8 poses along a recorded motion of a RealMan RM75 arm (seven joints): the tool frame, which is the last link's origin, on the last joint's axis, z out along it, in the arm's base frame.
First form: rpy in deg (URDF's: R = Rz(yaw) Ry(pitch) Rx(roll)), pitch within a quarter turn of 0, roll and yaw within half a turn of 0; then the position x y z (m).
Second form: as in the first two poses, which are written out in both.
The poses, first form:
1: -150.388 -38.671 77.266 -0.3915 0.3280 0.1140
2: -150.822 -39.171 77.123 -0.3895 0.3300 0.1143
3: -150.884 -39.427 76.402 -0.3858 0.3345 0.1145
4: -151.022 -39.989 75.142 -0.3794 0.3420 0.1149
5: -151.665 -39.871 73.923 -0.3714 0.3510 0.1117
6: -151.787 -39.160 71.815 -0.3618 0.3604 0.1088
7: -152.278 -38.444 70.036 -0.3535 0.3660 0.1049
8: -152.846 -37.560 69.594 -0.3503 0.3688 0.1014
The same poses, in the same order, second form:
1: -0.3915 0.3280 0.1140 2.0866 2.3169 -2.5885
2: -0.3895 0.3300 0.1143 2.0700 2.3143 -2.6024
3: -0.3858 0.3345 0.1145 2.0534 2.3115 -2.6072
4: -0.3794 0.3420 0.1149 2.0228 2.3053 -2.6178
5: -0.3714 0.3510 0.1117 1.9895 2.3125 -2.6249
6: -0.3618 0.3604 0.1088 1.9576 2.3230 -2.6157
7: -0.3535 0.3660 0.1049 1.9241 2.3369 -2.6115
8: -0.3503 0.3688 0.1014 1.9141 2.3537 -2.6060
